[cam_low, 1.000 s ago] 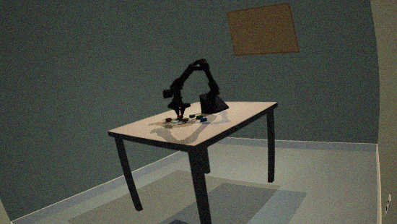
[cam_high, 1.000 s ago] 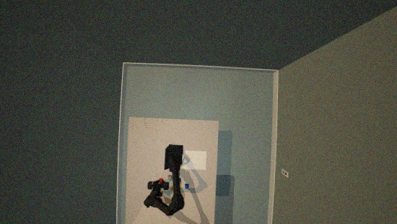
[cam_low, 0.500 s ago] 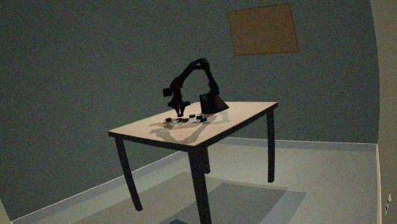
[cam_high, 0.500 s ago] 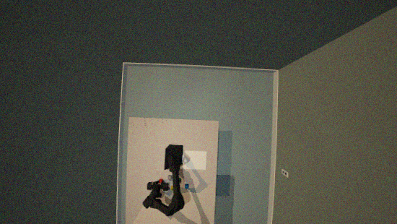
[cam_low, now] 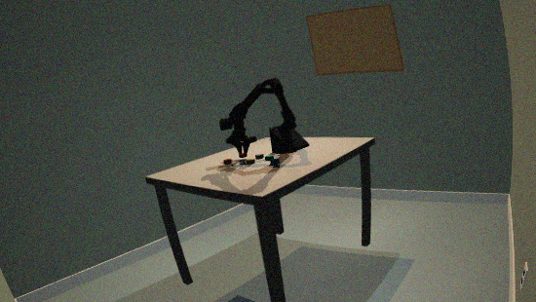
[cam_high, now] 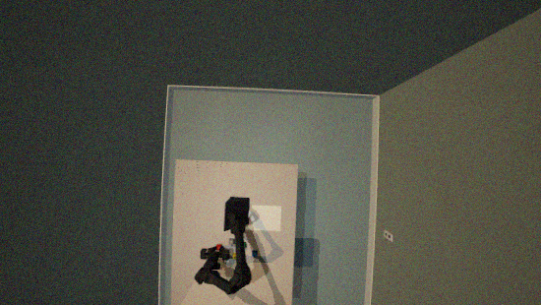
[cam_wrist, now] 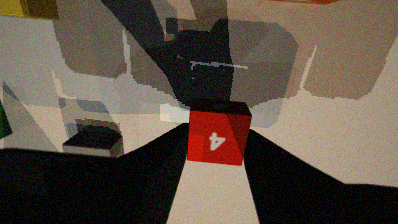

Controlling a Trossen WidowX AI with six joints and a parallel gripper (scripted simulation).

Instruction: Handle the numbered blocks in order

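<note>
The orange block lies 9 cm ahead of my gripper tip, 3 cm to the right of it and 1 cm below it. Also, from my gripper tip: grey block (8 cm to the left, 5 cm behind, 1 cm below); then red block (right at my gripper tip); then yellow block (12 cm to the left, 6 cm ahead, 1 cm below).
</note>
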